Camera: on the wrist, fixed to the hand. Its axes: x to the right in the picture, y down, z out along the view.
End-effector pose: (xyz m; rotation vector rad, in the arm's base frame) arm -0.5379 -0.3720 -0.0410 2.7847 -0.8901 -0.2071
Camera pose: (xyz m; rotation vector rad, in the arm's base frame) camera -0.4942 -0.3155 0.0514 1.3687 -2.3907 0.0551
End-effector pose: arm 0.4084 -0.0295 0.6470 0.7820 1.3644 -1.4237
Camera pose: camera 0.3477 0.0701 0.6496 1.2956 0.5329 -0.1303
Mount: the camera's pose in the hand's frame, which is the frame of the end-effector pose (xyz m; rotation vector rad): -0.0042 -0.0469 -0.1068 -0.1413 0.0466 1.4780
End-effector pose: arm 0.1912 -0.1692 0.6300 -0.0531 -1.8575 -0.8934
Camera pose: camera 0.2567 -0.2654 0.6216 -1.2787 -1.1833 0.0499
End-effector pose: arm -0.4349 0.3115 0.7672 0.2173 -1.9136 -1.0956
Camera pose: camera -0.3626 0.2213 0.7513 -1.0790 -1.3418 -0.1665
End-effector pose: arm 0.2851 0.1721 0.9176 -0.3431 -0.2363 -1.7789
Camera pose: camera 0.2293 0.1506 0.8174 -0.4080 0.1766 -0.3372
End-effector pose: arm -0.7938 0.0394 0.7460 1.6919 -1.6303 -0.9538
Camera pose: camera -0.6792 0.0403 0.7682 0.1072 -2.0448 -0.2155
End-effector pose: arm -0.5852 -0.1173 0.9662 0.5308 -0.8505 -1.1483
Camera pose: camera -0.5262 -0.1351 0.8671 -0.2429 -0.8192 0.1732
